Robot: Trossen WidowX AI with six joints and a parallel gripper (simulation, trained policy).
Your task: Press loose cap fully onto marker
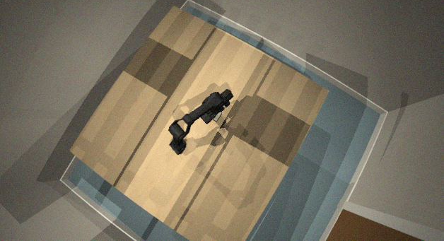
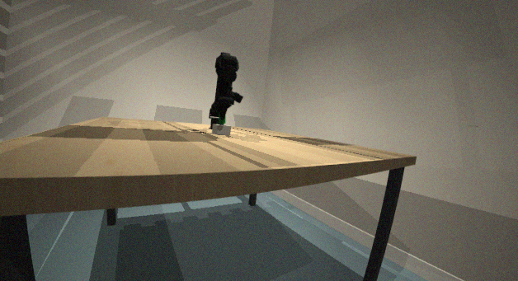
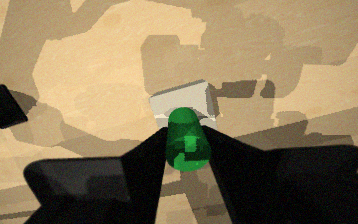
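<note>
My gripper tip is 10 mm below the green cap. The rest, counted from my gripper tip: holder block 50 mm below.
</note>
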